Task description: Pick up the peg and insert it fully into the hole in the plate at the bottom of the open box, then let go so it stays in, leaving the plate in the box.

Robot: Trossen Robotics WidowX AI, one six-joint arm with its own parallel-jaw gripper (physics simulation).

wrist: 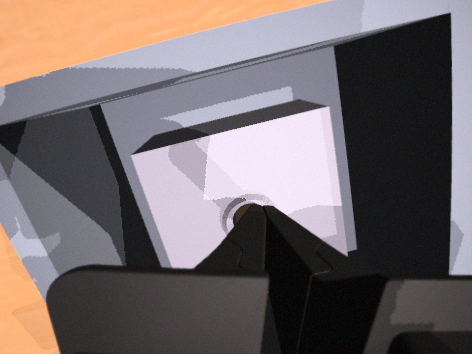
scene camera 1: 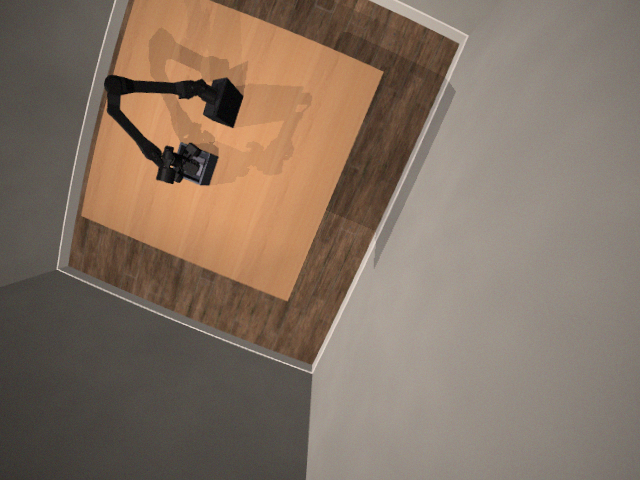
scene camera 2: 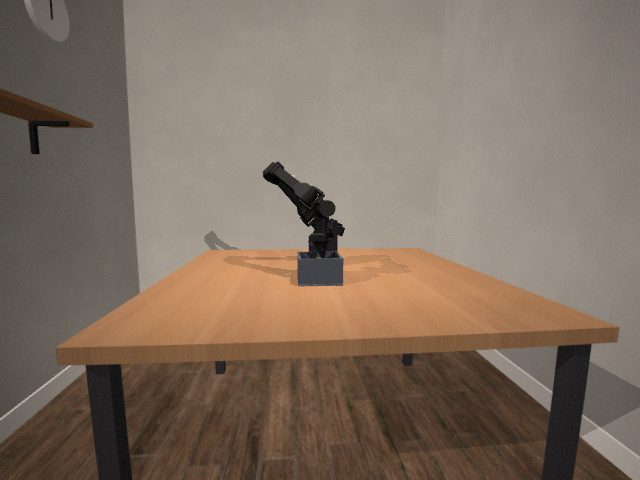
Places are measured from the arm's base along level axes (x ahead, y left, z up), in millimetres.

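Pixels of known places: gripper, between the fingertips: (wrist: pixel 260 216); arm's base, origin of its link: (scene camera 1: pixel 214 96).
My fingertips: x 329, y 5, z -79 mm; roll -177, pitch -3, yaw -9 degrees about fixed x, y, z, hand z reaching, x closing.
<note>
Ahead of a thing's pixels: the offset from my fingertips to its top centre. Level surfaces: height alone.
The open blue-grey box @(dx -2, dy -15, dz +13 mm) (scene camera 1: pixel 208 172) (scene camera 2: pixel 320 271) (wrist: pixel 225 42) stands on the table. The pale plate @(dx -2, dy -15, dz -24 mm) (wrist: pixel 275 160) lies at the box's bottom in the wrist view. A round brown surface, apparently the end of the peg @(dx -2, dy -13, dz +4 mm) (wrist: pixel 241 214), shows inside the plate's ringed hole, partly hidden by the fingers. How deep it sits cannot be told. My gripper (scene camera 2: pixel 320 255) (wrist: pixel 260 216) points down into the box. Its fingertips are together with nothing between them, over the right part of the hole. Whether they touch the peg is hidden.
The wooden table @(dz -84 mm) (scene camera 1: pixel 232 227) (scene camera 2: pixel 330 315) bears the box and the arm. The black arm base (scene camera 1: pixel 223 102) stands behind the box as scene camera 2 sees it. The box walls surround the plate and the fingers. A wall shelf (scene camera 2: pixel 46 111) is at the far left.
</note>
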